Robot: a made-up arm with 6 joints.
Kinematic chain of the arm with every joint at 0, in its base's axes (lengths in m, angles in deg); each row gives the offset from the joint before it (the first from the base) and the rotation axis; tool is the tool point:
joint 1: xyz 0 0 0.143 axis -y
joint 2: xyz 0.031 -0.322 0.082 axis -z
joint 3: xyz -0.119 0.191 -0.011 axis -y
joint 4: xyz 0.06 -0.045 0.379 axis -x
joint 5: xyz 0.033 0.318 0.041 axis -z
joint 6: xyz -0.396 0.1 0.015 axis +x
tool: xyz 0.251 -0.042 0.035
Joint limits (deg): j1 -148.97..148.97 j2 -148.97..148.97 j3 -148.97..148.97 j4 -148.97..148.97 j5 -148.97..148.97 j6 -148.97..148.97
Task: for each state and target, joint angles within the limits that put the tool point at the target. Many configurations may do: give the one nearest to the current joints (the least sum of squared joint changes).
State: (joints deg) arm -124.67 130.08 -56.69 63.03 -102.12 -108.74
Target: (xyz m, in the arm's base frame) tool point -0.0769 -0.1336 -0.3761
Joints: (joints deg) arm -141.93 86.34 -8.54 45.53 -73.36 -109.29
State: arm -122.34 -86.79 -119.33 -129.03 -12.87 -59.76
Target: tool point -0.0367 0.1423 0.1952
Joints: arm -126.07 -115.61 -111.71 -129.58 -29.67 -55.62
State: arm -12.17 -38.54 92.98 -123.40 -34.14 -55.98
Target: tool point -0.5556 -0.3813 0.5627
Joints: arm -29.34 1.85 79.87 -116.09 -43.16 -53.26
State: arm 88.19 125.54 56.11 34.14 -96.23 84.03
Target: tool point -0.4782 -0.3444 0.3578
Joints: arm 115.49 134.17 38.49 41.15 -104.87 83.83
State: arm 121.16 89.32 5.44 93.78 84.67 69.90
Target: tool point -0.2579 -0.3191 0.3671
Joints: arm 132.94 85.34 10.43 73.47 85.27 67.74
